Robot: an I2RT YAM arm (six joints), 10 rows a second.
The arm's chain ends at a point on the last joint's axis. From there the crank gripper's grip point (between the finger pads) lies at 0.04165 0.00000 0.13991 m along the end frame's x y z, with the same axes.
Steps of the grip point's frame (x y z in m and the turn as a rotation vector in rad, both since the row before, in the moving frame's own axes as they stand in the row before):
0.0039, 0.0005, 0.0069, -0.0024, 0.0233, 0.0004
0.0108, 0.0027, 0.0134, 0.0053, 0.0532, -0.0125
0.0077, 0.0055, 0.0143, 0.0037, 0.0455, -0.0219
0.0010, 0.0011, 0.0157, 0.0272, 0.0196, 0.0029
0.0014, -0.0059, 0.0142, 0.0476, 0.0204, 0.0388
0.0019, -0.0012, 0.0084, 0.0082, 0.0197, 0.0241
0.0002, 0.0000, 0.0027, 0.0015, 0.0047, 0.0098
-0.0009, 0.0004, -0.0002, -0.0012, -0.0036, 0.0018
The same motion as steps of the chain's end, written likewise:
0.0007, 0.0001, 0.0079, -0.0024, 0.0233, 0.0004
0.0034, 0.0040, 0.0158, 0.0053, 0.0532, -0.0125
0.0014, 0.0070, 0.0163, 0.0037, 0.0455, -0.0219
-0.0017, 0.0048, 0.0166, 0.0272, 0.0196, 0.0029
-0.0015, -0.0009, 0.0152, 0.0476, 0.0204, 0.0388
-0.0008, -0.0011, 0.0092, 0.0082, 0.0197, 0.0241
-0.0005, -0.0002, 0.0029, 0.0015, 0.0047, 0.0098
-0.0004, 0.0002, -0.0003, -0.0012, -0.0036, 0.0018

